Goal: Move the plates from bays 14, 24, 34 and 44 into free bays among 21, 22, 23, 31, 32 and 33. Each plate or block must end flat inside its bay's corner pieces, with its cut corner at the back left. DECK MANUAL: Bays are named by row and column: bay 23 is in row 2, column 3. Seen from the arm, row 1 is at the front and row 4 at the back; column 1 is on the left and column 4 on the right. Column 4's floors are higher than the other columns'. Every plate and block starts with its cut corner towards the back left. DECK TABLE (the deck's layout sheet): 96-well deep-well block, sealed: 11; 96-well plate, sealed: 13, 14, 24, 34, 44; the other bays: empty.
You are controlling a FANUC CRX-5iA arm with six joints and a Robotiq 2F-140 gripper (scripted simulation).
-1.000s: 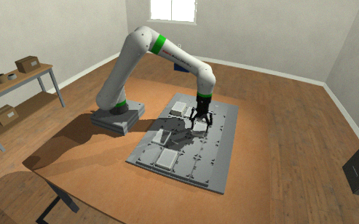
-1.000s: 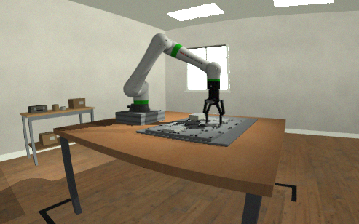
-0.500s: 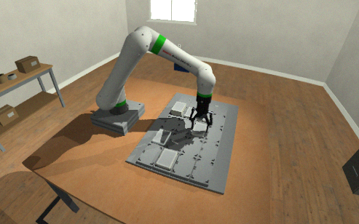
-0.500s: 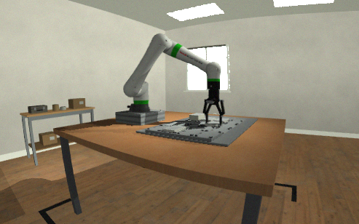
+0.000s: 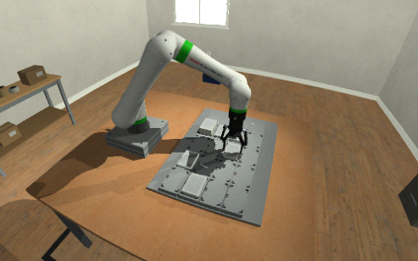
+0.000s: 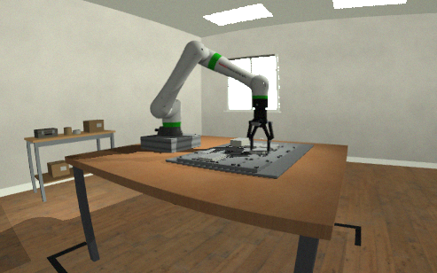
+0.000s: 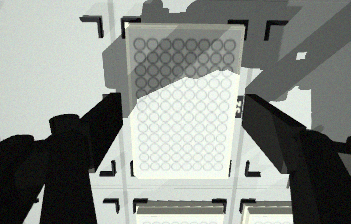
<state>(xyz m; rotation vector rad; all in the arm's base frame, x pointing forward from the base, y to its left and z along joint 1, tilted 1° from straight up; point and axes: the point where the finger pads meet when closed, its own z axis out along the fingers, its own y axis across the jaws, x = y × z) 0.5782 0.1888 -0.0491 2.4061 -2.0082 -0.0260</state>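
The bay label 43 lies 15 cm to the right of my hand, 9 cm ahead of it and 3 cm below it. Also, from my hand: sealed 96-well plate 20 cm to the right, 18 cm behind, 2 cm below; then sealed deep-well block 24 cm behind, 12 cm to the left, 1 cm below.
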